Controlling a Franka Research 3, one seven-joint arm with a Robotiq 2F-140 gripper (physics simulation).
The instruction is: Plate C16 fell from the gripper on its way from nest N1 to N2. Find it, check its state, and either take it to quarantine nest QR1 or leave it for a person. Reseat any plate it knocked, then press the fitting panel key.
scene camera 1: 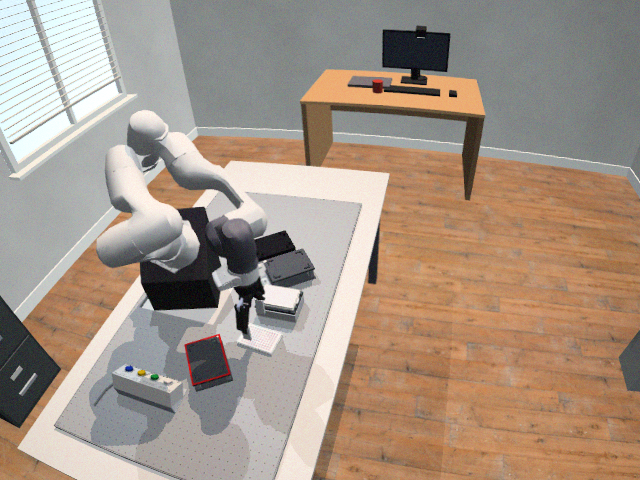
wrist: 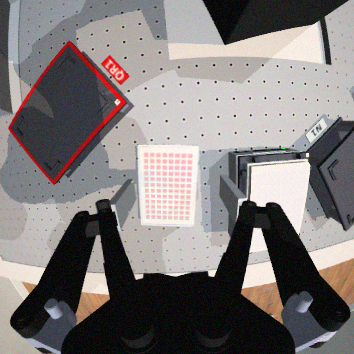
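Observation:
A white plate with a grid of pink wells (scene camera 1: 262,338) (wrist: 168,186) lies flat on the mat, apart from the nests; no C16 label is readable on it. My gripper (scene camera 1: 244,330) (wrist: 176,186) is open above it, one finger on each side of the plate in the wrist view, with nothing between them. The red-rimmed nest QR1 (scene camera 1: 207,360) (wrist: 65,112) holds no plate. The dark nest N1 (scene camera 1: 289,266) (wrist: 342,172) is partly cut off in the wrist view and shows no plate. A black nest (scene camera 1: 275,244) stands behind it. The panel (scene camera 1: 147,387) has blue, yellow, green and white keys.
A device with a white top (scene camera 1: 281,298) (wrist: 280,195) stands between the plate and N1, close to the right finger in the wrist view. The black robot base block (scene camera 1: 180,284) (wrist: 265,15) stands behind. The perforated mat (scene camera 1: 248,428) (wrist: 220,90) lies on the pale table (scene camera 1: 310,178).

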